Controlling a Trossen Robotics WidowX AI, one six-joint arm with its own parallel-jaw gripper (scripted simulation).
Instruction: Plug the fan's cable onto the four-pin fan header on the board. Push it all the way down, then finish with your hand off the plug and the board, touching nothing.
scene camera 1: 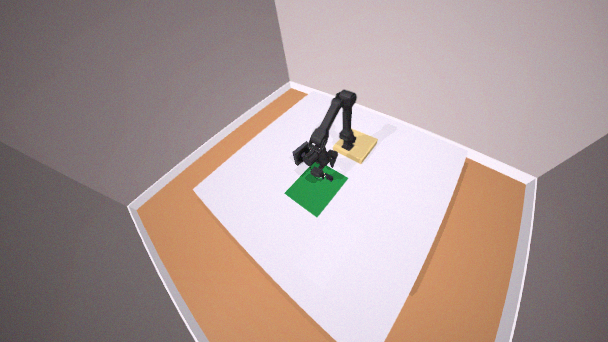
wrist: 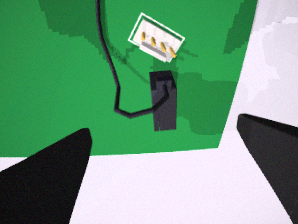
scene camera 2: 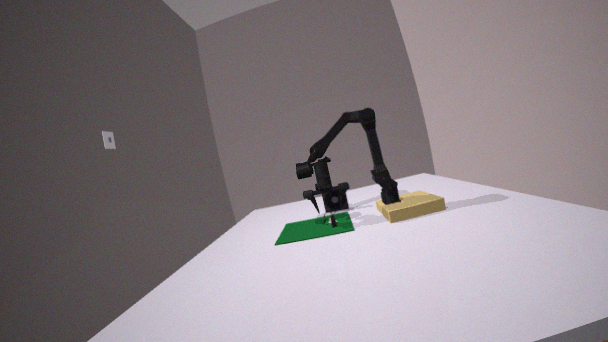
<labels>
same spot on green board: (wrist: 63,83) = (scene camera 1: 319,187)
</labels>
